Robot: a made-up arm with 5 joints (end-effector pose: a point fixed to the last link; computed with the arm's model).
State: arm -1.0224 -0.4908 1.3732 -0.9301 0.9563
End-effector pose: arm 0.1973 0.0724 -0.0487 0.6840 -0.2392 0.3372
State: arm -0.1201 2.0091 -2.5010 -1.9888 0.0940
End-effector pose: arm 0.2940 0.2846 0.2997 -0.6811 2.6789 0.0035
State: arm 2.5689 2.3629 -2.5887 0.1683 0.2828
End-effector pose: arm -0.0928 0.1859 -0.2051 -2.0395 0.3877 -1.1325
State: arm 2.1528 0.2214 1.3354 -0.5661 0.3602
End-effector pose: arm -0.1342 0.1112 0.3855 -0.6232 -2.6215 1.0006
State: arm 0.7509 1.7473 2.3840 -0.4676 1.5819
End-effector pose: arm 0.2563 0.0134 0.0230 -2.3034 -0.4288 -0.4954
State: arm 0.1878 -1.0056 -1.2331 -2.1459 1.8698
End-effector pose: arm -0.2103 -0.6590 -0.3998 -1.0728 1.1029 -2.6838
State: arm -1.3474 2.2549 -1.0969 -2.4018 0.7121
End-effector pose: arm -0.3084 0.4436 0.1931 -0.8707 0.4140 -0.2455
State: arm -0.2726 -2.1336 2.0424 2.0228 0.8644
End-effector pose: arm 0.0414 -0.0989 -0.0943 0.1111 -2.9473 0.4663
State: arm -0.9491 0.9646 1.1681 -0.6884 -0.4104
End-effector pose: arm 0.0409 0.1176 -0.1616 0.9713 0.6994 0.4007
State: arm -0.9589 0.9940 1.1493 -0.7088 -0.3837
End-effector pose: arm 0.0395 0.1267 -0.1615 1.0159 0.6840 0.4564
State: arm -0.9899 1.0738 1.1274 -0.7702 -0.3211
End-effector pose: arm 0.0354 0.1435 -0.1541 1.1166 0.6720 0.5980
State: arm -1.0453 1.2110 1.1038 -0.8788 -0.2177
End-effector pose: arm 0.0244 0.1635 -0.1360 1.2739 0.6707 0.8371
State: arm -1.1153 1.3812 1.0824 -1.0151 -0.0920
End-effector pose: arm 0.0056 0.1743 -0.1109 1.4521 0.6926 1.1265
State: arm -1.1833 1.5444 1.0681 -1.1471 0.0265
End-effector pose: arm -0.0143 0.1702 -0.0881 1.6076 0.7448 1.3897
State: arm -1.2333 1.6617 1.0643 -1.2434 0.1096
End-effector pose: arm -0.0271 0.1586 -0.0737 1.7073 0.8097 1.5640
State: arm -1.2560 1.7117 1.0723 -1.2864 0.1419
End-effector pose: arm -0.0309 0.1502 -0.0674 1.7383 0.8551 1.6291
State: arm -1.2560 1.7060 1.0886 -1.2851 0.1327
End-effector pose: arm -0.0287 0.1477 -0.0664 1.7172 0.8707 1.6130
